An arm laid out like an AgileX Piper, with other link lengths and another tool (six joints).
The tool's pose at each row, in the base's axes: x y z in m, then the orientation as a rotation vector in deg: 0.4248 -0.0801 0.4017 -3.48 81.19 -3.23; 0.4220 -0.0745 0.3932 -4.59 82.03 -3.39; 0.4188 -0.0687 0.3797 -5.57 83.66 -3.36; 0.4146 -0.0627 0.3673 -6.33 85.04 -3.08; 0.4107 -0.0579 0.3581 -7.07 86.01 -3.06; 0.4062 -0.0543 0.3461 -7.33 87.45 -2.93
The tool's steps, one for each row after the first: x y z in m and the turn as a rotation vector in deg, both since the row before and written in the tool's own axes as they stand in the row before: 0.0075 0.0062 -0.0040 -0.71 0.84 -0.76; 0.0124 0.0070 -0.0049 -0.76 1.62 -0.53; 0.0112 0.0073 -0.0053 -0.75 1.36 -0.23; 0.0083 0.0059 -0.0044 -0.55 0.97 -0.41; 0.0112 0.0051 -0.0051 -0.32 1.43 -0.02
